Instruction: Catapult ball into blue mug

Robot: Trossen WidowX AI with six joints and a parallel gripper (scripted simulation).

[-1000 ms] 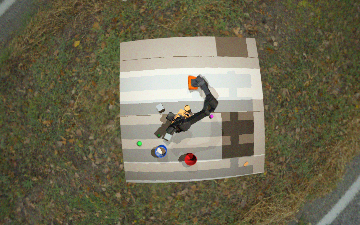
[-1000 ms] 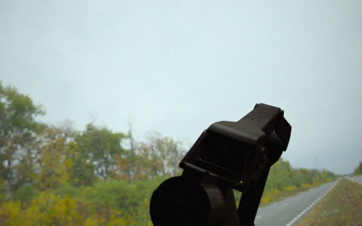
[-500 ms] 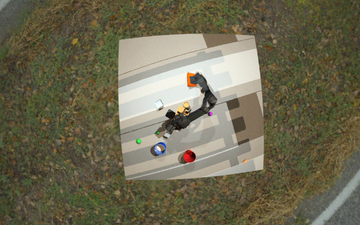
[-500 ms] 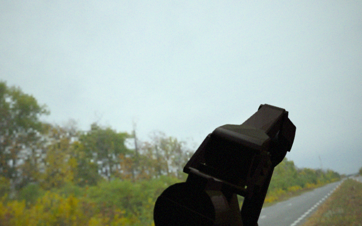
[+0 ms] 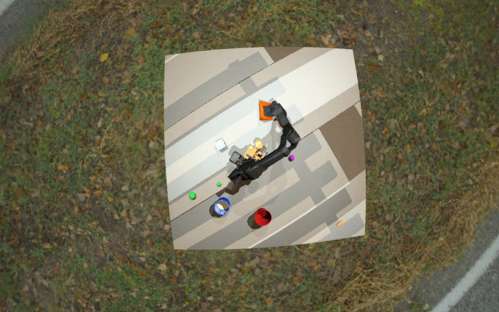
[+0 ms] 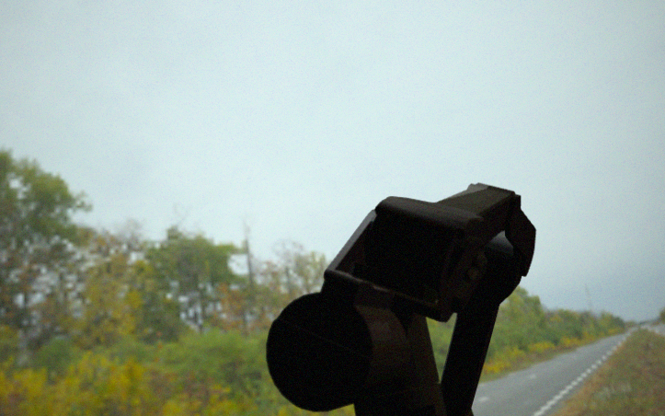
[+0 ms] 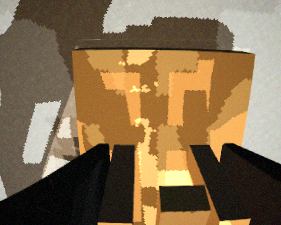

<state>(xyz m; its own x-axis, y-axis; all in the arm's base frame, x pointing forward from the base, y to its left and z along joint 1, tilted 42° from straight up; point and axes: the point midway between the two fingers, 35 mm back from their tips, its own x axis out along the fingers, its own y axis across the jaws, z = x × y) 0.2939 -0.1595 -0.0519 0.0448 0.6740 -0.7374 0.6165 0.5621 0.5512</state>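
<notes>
Now: gripper tip 280 mm to the right of the magenta ball, 40 mm above it and 10 mm past it. Also, from my gripper tip: catapult: 60 mm to the left, 50 mm behind, 20 mm above; then blue mug: 230 mm ahead, 170 mm to the right, 30 mm below; then red mug: 310 mm ahead, 60 mm to the left, 30 mm below.
</notes>
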